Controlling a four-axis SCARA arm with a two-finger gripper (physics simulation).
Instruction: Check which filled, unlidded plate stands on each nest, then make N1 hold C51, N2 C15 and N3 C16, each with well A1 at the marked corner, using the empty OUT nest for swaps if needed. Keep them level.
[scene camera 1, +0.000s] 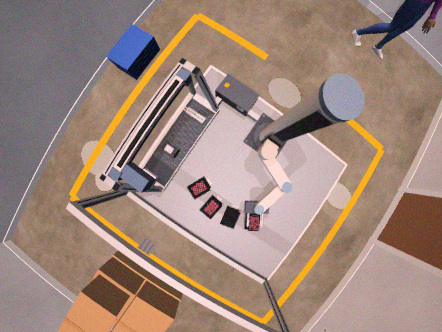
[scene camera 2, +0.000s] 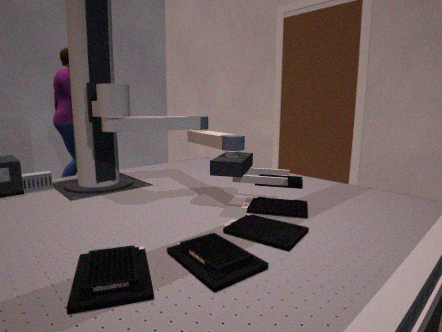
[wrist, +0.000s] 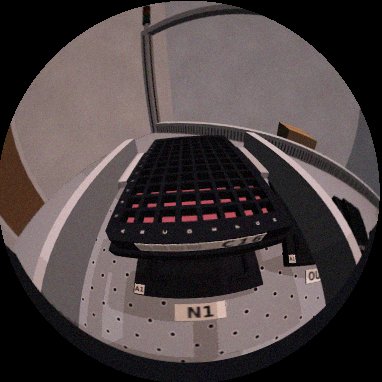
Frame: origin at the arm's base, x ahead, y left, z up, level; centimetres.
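Seen in the pictures: gripper, fingertip midpoint: (scene camera 1: 254, 226) (scene camera 2: 288, 177) (wrist: 190, 141); arm's base, link origin: (scene camera 2: 99, 187).
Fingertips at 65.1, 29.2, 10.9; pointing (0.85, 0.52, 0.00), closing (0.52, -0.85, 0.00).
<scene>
Offsets run from my fingertips to a thing's top centre, as dx, dy, dz. "spot": to the spot under its first point. Level surfaces: height alone.
My gripper (scene camera 1: 254, 219) (scene camera 2: 288, 176) (wrist: 190, 141) is shut on the black plate C16 @[-2.1, -1.3, -0.5] (scene camera 1: 254, 224) (scene camera 2: 296, 182) (wrist: 190, 202), gripping its long sides. The plate looks level, raised above the empty nest N1 @[-2.1, -1.2, -7.8] (scene camera 2: 277, 207) (wrist: 200, 277). Its pink-filled wells are unlidded. Its well A1 corner is near left in the wrist view, the same side as the nest's A1 tag @[spot: -11.5, -0.6, -8.4] (wrist: 139, 289). The empty OUT nest @[+6.2, -17.4, -7.8] (scene camera 1: 230, 217) (scene camera 2: 266, 231) (wrist: 295, 247) is beside N1. Two more filled plates, one @[+7.9, -35.0, -7.0] (scene camera 1: 211, 206) (scene camera 2: 212, 250) next to OUT and one @[+0.6, -51.9, -7.0] (scene camera 1: 199, 187) (scene camera 2: 112, 266) farther along, sit on nests; their labels are unreadable.
The arm's column (scene camera 1: 310, 112) (scene camera 2: 80, 100) stands at the back of the perforated table @[dz -9.6] (scene camera 1: 295, 225) (scene camera 2: 325, 260). A framed machine @[spot: -15.8, -86.2, +1.8] (scene camera 1: 172, 145) stands at the table's left in scene camera 1. A dark box (scene camera 1: 237, 94) (scene camera 2: 9, 175) is near the column. A person (scene camera 1: 395, 25) (scene camera 2: 62, 105) is beyond the table.
</scene>
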